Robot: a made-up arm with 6 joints.
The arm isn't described. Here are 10 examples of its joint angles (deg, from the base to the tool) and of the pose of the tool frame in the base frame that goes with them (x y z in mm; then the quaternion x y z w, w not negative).
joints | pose
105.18 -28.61 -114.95 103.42 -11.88 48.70 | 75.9 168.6 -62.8 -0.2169 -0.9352 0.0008 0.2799
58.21 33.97 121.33 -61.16 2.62 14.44 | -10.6 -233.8 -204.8 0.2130 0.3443 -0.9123 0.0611
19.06 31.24 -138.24 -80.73 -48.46 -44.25 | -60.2 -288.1 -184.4 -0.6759 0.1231 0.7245 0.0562
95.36 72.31 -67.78 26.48 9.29 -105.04 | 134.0 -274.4 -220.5 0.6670 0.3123 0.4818 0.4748
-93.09 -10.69 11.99 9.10 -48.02 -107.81 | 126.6 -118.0 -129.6 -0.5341 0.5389 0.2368 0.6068
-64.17 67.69 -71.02 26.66 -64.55 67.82 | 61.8 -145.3 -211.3 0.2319 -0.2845 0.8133 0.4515
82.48 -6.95 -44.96 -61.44 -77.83 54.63 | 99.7 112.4 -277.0 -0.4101 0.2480 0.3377 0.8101
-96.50 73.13 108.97 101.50 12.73 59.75 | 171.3 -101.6 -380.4 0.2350 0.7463 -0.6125 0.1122
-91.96 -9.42 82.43 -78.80 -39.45 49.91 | 226.2 -139.5 -226.7 -0.3172 0.2240 0.4848 0.7837
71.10 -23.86 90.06 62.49 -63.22 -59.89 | -19.0 -175.3 -0.1 -0.0692 -0.1124 0.9717 0.1961
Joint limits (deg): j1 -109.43..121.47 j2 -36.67..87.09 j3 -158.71..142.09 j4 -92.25..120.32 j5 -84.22..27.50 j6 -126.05..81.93
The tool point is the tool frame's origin. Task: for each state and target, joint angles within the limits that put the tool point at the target. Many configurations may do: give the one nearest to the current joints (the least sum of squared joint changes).
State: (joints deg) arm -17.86 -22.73 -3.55 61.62 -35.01 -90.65
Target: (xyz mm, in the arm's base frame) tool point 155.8 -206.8 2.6
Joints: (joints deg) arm -7.97 -36.67 46.71 36.18 -54.62 -88.91
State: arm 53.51 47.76 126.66 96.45 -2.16 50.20
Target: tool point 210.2 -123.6 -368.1
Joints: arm 50.88 78.79 108.08 105.30 27.37 44.84
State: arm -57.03 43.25 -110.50 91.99 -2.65 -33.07
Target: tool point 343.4 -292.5 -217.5
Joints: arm -40.44 54.57 -116.35 100.85 10.08 -29.78
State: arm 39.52 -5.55 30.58 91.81 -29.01 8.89
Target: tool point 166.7 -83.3 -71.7
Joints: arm 21.26 3.97 39.49 90.69 -16.75 13.42
